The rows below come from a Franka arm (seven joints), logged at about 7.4 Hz.
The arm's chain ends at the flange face. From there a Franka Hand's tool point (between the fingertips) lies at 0.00 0.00 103.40 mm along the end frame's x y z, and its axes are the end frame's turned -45 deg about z.
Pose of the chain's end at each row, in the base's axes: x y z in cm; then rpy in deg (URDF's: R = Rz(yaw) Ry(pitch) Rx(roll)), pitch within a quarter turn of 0, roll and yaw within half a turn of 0:
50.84 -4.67 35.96 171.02 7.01 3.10
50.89 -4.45 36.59 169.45 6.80 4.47
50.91 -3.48 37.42 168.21 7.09 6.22
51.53 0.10 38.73 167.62 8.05 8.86
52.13 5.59 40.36 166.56 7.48 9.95
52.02 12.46 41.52 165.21 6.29 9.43
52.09 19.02 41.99 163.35 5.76 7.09
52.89 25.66 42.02 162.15 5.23 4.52
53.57 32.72 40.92 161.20 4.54 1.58
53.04 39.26 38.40 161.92 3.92 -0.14
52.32 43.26 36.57 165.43 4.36 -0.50
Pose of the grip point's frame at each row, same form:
49.68 -6.35 25.82 178.64 11.29 48.52
49.84 -6.43 26.50 177.37 12.26 49.82
49.90 -5.72 27.38 176.69 13.34 51.57
50.47 -2.31 28.73 176.98 14.43 54.35
51.26 3.00 30.39 175.80 14.77 55.29
51.37 9.68 31.58 173.94 14.89 54.46
51.47 15.96 32.13 172.20 15.82 51.85
52.25 22.43 32.22 170.93 16.28 49.04
52.89 29.37 31.16 169.72 16.45 45.84
52.36 36.05 28.59 169.80 15.50 44.09
51.54 40.67 26.59 172.70 13.36 44.20

